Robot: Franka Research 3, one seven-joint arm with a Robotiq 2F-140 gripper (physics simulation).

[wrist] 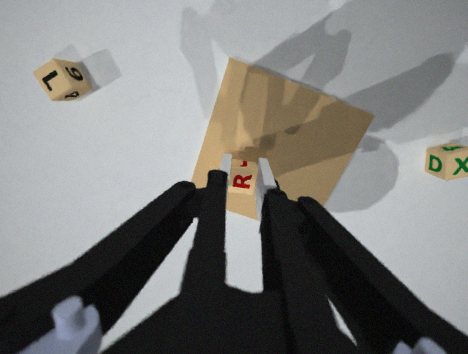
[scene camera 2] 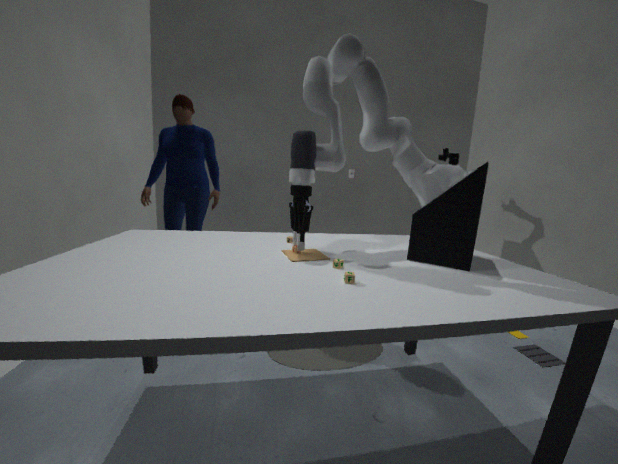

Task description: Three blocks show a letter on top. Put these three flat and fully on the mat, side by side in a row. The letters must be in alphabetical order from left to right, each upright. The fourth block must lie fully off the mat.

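Note:
My gripper point(scene camera 2: 299, 246) point(wrist: 243, 169) points down at the mat and is shut on the red-letter block point(scene camera 2: 295, 249) point(wrist: 242, 176). That block is at the mat's left part in the scene view; its R looks turned sideways in the wrist view. Whether it touches the mat is unclear. The tan mat point(scene camera 2: 311, 256) point(wrist: 320, 150) lies on the table. A black-letter block point(scene camera 2: 290, 240) point(wrist: 54, 82) with L and 9 or 6 is off the mat. A green-letter block point(wrist: 446, 163) showing D and X is right of the mat. The scene view shows two green-letter blocks, a farther one point(scene camera 2: 338, 263) and a nearer one point(scene camera 2: 349, 278), both off the mat.
The white table point(scene camera 2: 175, 290) carries everything. A black slanted panel point(scene camera 2: 447, 227) stands at its right, in front of the arm's base. A person in blue point(scene camera 2: 186, 160) stands behind the table at the left. Arm shadows fall across the mat.

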